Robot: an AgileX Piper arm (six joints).
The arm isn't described. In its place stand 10 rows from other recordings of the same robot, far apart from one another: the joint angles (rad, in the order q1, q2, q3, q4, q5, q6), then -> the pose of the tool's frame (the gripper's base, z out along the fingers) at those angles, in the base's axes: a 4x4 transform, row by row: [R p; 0 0 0 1], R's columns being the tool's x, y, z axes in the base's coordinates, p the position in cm.
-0.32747 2.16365 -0.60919 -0.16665 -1.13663 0.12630 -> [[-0.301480 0.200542 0.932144 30.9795], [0.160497 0.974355 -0.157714 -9.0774], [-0.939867 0.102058 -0.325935 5.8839], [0 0 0 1]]
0.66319 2.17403 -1.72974 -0.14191 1.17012 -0.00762 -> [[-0.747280 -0.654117 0.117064 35.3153], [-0.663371 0.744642 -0.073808 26.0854], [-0.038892 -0.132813 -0.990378 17.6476], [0 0 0 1]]
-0.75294 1.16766 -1.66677 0.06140 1.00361 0.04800 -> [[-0.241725 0.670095 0.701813 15.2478], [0.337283 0.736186 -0.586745 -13.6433], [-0.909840 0.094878 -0.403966 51.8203], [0 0 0 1]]
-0.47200 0.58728 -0.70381 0.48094 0.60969 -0.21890 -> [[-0.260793 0.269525 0.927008 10.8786], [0.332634 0.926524 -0.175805 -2.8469], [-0.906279 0.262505 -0.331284 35.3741], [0 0 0 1]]
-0.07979 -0.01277 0.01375 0.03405 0.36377 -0.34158 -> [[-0.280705 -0.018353 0.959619 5.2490], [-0.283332 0.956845 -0.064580 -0.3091], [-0.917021 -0.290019 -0.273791 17.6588], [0 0 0 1]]
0.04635 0.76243 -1.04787 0.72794 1.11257 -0.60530 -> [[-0.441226 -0.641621 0.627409 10.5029], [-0.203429 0.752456 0.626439 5.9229], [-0.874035 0.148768 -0.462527 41.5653], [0 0 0 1]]
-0.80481 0.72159 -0.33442 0.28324 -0.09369 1.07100 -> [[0.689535 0.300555 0.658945 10.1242], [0.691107 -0.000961 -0.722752 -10.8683], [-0.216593 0.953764 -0.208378 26.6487], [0 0 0 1]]
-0.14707 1.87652 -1.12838 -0.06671 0.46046 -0.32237 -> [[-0.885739 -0.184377 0.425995 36.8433], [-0.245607 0.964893 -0.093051 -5.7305], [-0.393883 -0.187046 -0.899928 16.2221], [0 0 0 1]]
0.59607 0.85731 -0.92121 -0.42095 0.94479 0.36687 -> [[-0.596748 -0.265071 0.757383 14.2537], [-0.279279 0.953461 0.113648 6.0282], [-0.752260 -0.143702 -0.643004 36.2759], [0 0 0 1]]
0.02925 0.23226 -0.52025 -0.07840 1.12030 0.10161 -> [[-0.673807 0.068232 0.735751 2.6291], [0.047512 0.997668 -0.049009 -0.5650], [-0.737378 0.001935 -0.675477 27.6456], [0 0 0 1]]
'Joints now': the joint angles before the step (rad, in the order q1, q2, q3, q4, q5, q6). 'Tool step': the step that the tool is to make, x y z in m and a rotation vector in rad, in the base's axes. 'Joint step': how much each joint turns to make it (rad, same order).
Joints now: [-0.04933, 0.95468, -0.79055, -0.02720, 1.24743, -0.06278]
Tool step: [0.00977, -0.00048, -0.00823, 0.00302, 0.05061, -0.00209]
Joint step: [-0.00002, 0.05671, 0.00001, 0.00000, -0.00597, 0.00229]
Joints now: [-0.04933, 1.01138, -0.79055, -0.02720, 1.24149, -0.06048]
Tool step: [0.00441, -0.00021, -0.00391, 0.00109, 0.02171, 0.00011]
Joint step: [0.00003, 0.02580, 0.00000, 0.00000, -0.00406, 0.00003]
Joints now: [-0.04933, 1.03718, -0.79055, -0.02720, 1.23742, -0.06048]
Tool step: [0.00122, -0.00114, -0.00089, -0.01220, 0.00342, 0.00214]
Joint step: [-0.00004, 0.00623, 0.00000, -0.01253, -0.00342, -0.00003]
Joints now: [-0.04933, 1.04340, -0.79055, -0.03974, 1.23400, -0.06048]
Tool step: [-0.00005, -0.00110, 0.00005, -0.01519, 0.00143, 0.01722]
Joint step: [-0.00002, -0.00001, 0.00001, -0.01280, 0.00002, -0.01537]
